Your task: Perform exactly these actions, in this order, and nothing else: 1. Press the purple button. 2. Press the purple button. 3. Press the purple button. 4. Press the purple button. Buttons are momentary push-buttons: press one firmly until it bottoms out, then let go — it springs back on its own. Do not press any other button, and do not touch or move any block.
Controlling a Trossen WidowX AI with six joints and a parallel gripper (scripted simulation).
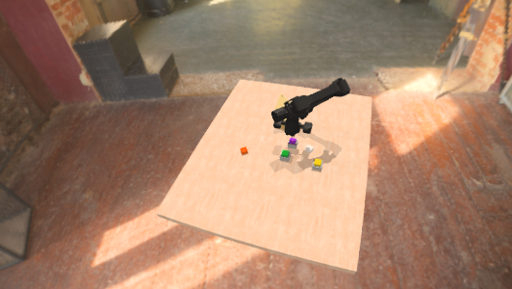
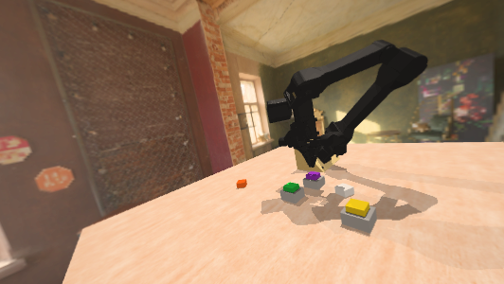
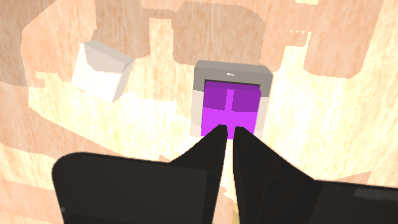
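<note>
Right now the purple button is 30 mm below my gripper tip. Also, from my gripper tip: white block: 10 mm ahead, 90 mm to the left, 50 mm below; then yellow button: 110 mm ahead, 150 mm to the left, 30 mm below; then green button: 90 mm ahead, 20 mm to the right, 30 mm below.
</note>
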